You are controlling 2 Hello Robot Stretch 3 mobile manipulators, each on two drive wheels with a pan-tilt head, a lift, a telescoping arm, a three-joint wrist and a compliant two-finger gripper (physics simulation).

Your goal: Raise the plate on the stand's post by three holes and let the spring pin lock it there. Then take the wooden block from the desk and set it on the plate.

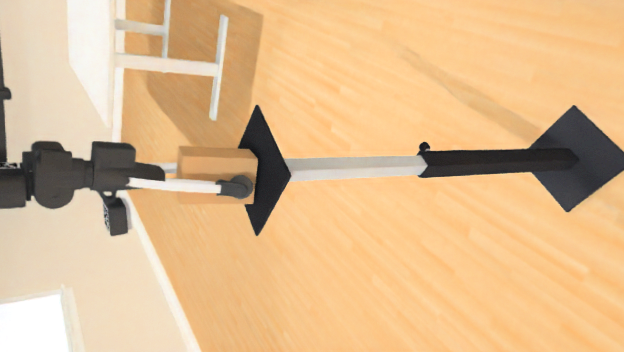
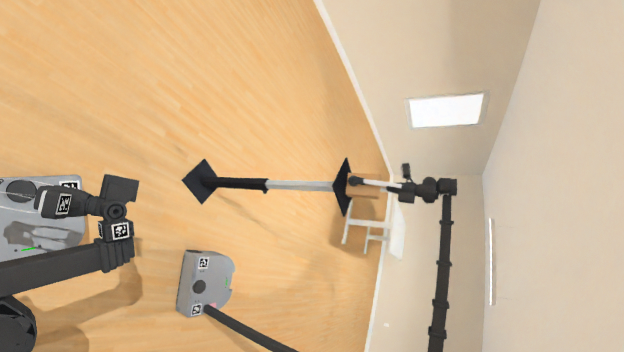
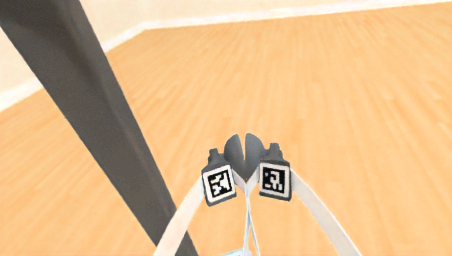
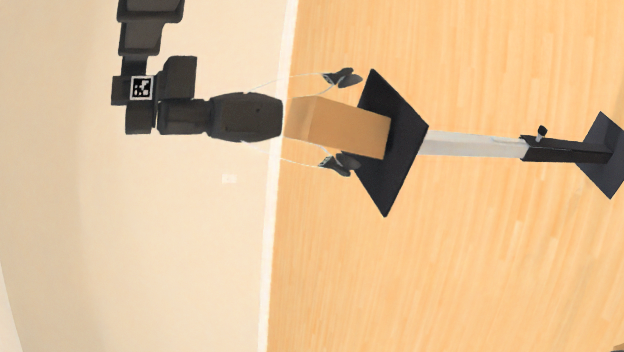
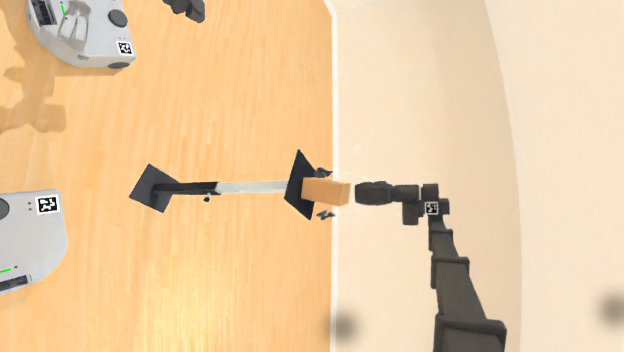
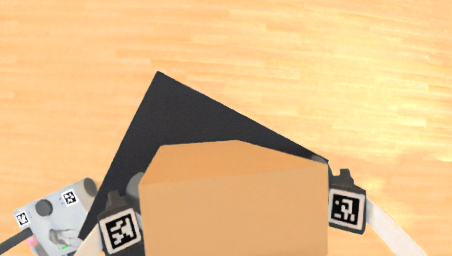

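Observation:
The wooden block (image 1: 210, 162) (image 2: 363, 193) (image 4: 355, 125) (image 5: 325, 192) (image 6: 232, 220) is upright over the black plate (image 1: 274, 175) (image 4: 407, 132) (image 5: 295, 185) (image 6: 165, 110). Its underside is at or just above the plate; contact cannot be told. The r2 gripper (image 4: 347, 120) (image 5: 324, 194) (image 6: 232, 200) points down and is shut on the block, one finger at each side. The pale post (image 1: 355, 168) (image 4: 475, 144) extends from the black sleeve (image 1: 480, 162), whose pin knob (image 1: 424, 146) (image 4: 541, 131) sticks out sideways. The holes and pin seating cannot be seen. The r1 gripper (image 3: 245, 155) is shut and empty, fingertips together.
The stand's square foot (image 1: 592, 150) (image 5: 142, 187) rests on the floor. The white desk (image 1: 90, 55) (image 2: 397, 227) is behind the stand near the wall. The r2 base (image 2: 207, 285) stands near the stand; the r1 base (image 5: 97, 42) is on another side.

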